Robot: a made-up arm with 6 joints.
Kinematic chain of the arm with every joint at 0, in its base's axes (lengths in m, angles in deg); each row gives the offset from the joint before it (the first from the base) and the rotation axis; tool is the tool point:
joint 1: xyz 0 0 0.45 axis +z
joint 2: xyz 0.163 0 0 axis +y
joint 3: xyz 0 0 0.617 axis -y
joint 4: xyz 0 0 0.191 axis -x
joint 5: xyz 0.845 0 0 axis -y
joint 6: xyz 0.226 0 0 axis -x
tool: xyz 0 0 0
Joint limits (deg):
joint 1: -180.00..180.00
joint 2: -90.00..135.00
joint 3: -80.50..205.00
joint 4: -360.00..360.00
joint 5: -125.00..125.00
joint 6: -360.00..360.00
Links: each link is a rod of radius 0.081 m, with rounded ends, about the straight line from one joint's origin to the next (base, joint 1, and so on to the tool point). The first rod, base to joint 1, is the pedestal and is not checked.
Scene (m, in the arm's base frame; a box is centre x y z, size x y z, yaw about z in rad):
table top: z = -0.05
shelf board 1: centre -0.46 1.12 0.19 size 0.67 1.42 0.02 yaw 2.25
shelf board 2: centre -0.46 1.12 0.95 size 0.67 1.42 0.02 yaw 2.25
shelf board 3: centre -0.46 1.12 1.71 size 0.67 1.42 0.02 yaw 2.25
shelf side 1: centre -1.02 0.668 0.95 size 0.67 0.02 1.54 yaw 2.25
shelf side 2: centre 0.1 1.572 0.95 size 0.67 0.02 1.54 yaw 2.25
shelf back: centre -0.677 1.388 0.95 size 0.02 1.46 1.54 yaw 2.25
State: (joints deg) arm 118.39 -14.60 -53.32 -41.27 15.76 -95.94
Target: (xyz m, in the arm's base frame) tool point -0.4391 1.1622 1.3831
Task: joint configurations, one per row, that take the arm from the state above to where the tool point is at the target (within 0.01 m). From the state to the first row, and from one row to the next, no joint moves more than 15 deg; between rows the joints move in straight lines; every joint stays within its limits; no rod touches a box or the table.
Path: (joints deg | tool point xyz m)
1: 114.55 -27.82 -59.76 -38.87 4.07 -95.94 | -0.3611 0.8147 0.6021
2: 110.71 -41.04 -66.20 -36.48 -7.62 -95.94 | -0.2983 0.7387 0.6120
3: 106.87 -54.26 -72.64 -34.08 -19.31 -95.94 | -0.2453 0.6646 0.5992
4: 103.03 -67.48 -79.08 -31.68 -31.01 -95.94 | -0.2014 0.5990 0.5675
5: 102.12 -62.03 -67.26 -34.31 -17.44 -95.94 | -0.1815 0.6633 0.7772
6: 101.20 -56.57 -55.44 -36.93 -3.87 -95.94 | -0.1478 0.6994 0.9898
7: 100.29 -51.11 -43.62 -39.56 9.70 -95.94 | -0.1034 0.7056 1.1950
8: 99.38 -45.65 -31.79 -42.18 23.27 -95.94 | -0.0520 0.6828 1.3831
9: 102.78 -33.32 -22.08 -40.99 22.69 -95.94 | -0.1228 0.8000 1.4228
10: 106.17 -21.00 -12.37 -39.81 22.11 -95.94 | -0.2111 0.9236 1.4377
11: 109.57 -8.67 -2.66 -38.62 21.53 -95.94 | -0.3172 1.0469 1.4248
12: 112.96 3.66 7.06 -37.43 20.95 -95.94 | -0.4391 1.1623 1.3831

